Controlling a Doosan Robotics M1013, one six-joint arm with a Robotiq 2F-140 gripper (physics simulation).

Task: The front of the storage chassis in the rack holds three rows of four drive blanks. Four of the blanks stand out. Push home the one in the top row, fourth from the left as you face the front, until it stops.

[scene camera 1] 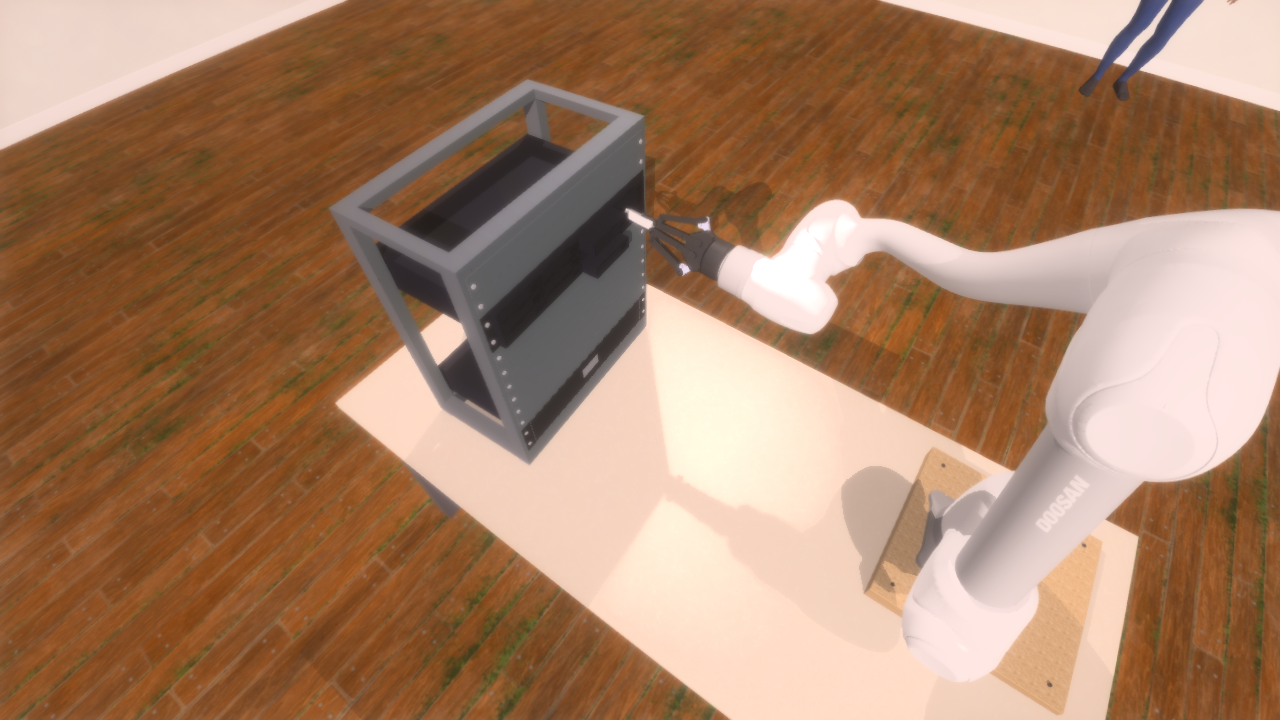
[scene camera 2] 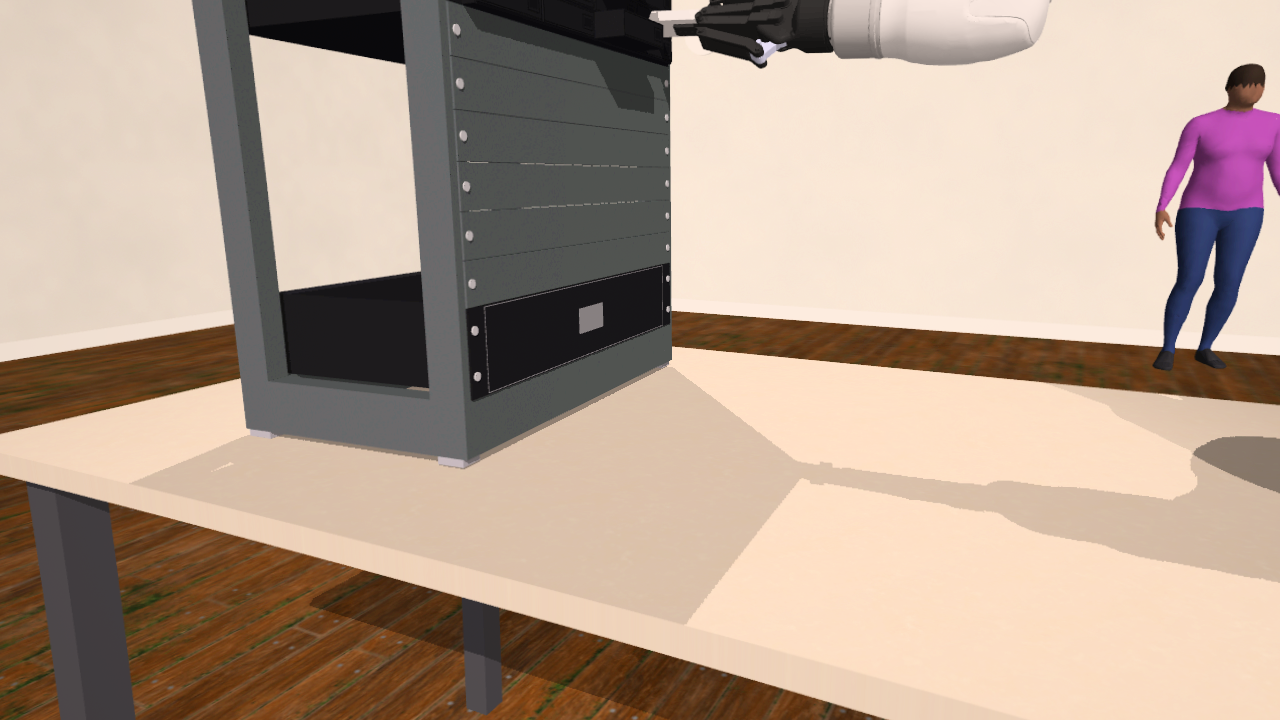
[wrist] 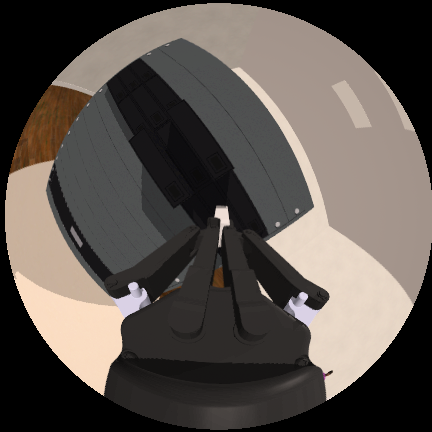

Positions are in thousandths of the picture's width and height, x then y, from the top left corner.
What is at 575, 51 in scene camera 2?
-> My gripper.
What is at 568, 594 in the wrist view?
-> My gripper.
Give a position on a grey rack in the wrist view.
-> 406, 307
